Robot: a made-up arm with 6 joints. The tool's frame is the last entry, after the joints. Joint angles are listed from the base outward. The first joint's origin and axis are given. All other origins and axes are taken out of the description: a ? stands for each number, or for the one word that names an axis. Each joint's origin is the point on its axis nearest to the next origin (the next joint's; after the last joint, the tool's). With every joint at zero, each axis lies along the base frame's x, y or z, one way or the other. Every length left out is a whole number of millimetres.
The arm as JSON. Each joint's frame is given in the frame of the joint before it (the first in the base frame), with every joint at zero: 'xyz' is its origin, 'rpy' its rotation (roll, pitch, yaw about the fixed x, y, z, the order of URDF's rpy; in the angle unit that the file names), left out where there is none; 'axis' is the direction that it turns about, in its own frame. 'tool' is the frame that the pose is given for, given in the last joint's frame.
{
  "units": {
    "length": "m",
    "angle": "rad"
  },
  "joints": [
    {
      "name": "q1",
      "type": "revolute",
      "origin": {
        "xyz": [
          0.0,
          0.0,
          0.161
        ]
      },
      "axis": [
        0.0,
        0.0,
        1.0
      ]
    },
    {
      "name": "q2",
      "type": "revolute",
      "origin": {
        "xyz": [
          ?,
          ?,
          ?
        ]
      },
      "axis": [
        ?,
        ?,
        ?
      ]
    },
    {
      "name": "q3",
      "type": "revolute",
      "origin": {
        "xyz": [
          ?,
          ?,
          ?
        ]
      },
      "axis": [
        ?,
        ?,
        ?
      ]
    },
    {
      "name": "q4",
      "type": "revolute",
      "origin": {
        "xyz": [
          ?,
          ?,
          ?
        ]
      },
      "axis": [
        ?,
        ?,
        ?
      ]
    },
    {
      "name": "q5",
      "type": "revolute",
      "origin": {
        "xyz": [
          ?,
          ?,
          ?
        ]
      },
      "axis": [
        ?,
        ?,
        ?
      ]
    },
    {
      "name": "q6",
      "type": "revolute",
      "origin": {
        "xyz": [
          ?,
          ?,
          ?
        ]
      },
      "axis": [
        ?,
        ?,
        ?
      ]
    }
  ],
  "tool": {
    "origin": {
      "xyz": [
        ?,
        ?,
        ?
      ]
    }
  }
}
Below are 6 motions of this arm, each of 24 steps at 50 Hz.
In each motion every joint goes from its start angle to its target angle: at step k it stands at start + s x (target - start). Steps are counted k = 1, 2, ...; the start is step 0. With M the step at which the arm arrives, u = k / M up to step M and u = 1 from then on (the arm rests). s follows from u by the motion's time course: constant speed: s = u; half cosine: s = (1 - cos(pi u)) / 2; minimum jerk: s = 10 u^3 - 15 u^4 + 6 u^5.
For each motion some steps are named. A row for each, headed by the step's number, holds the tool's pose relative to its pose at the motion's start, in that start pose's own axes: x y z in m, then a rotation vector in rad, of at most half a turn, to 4 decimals.
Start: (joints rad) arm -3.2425 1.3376 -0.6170 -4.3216 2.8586 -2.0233
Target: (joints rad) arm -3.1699 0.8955 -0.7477 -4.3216 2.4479 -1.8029
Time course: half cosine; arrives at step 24
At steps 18, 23, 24:
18: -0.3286 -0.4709 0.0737 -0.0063 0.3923 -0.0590
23: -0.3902 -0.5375 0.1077 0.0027 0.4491 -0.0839
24: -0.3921 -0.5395 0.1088 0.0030 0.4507 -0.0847

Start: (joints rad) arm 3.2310 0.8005 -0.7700 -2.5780 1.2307 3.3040
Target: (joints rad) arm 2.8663 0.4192 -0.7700 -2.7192 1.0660 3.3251
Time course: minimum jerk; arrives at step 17
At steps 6, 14, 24:
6: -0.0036 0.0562 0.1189 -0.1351 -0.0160 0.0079
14: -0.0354 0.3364 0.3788 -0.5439 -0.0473 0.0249
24: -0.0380 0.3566 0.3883 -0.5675 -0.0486 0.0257

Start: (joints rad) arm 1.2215 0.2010 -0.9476 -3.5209 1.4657 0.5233
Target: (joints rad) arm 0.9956 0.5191 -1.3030 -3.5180 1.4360 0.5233
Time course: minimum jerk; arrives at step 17
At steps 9, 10, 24:
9: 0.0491 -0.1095 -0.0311 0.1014 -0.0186 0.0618
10: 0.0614 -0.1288 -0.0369 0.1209 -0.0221 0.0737
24: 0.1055 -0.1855 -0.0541 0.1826 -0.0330 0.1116

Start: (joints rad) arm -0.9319 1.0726 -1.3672 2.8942 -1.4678 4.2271
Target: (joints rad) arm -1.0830 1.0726 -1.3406 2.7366 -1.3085 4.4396
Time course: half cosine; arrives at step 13
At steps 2, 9, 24:
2: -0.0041 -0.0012 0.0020 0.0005 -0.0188 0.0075
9: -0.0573 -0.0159 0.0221 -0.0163 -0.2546 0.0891
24: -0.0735 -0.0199 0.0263 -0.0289 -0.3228 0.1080

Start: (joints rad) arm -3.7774 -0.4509 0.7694 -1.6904 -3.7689 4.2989
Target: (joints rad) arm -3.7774 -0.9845 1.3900 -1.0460 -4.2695 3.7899
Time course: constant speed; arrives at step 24
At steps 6, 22, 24:
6: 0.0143 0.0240 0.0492 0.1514 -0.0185 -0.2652
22: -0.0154 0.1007 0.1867 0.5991 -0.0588 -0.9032
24: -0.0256 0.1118 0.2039 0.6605 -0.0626 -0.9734

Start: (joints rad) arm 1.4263 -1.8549 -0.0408 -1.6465 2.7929 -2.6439
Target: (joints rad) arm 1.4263 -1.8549 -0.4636 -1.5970 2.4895 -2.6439
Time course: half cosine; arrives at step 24
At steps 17, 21, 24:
17: 0.1468 0.1992 0.0436 0.3886 0.0423 0.1191
21: 0.1718 0.2388 0.0604 0.4620 0.0525 0.1519
24: 0.1776 0.2484 0.0649 0.4796 0.0550 0.1603

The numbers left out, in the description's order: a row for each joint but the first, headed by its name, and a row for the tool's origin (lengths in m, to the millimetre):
q2: xyz 0.0 0.023 0.0, axis 0.0 1.0 0.0
q3: xyz 0.0 0.0 0.6, axis 0.0 1.0 0.0
q4: xyz 0.0 0.0 0.853, axis 0.0 0.0 1.0
q5: xyz 0.0 0.0 0.0, axis 0.0 1.0 0.0
q6: xyz 0.0 0.0 0.129, axis 0.0 0.0 1.0
tool: xyz 0.0 0.0 0.0

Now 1 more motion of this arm.
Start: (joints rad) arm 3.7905 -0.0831 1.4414 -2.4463 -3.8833 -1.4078
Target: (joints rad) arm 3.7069 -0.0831 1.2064 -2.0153 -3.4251 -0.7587
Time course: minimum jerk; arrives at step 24
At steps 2, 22, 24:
2: 0.0001 -0.0003 0.0007 -0.0038 -0.0011 0.0021
22: 0.0473 -0.0507 0.1133 -0.7309 0.0226 0.3315
24: 0.0477 -0.0509 0.1139 -0.7344 0.0240 0.3327

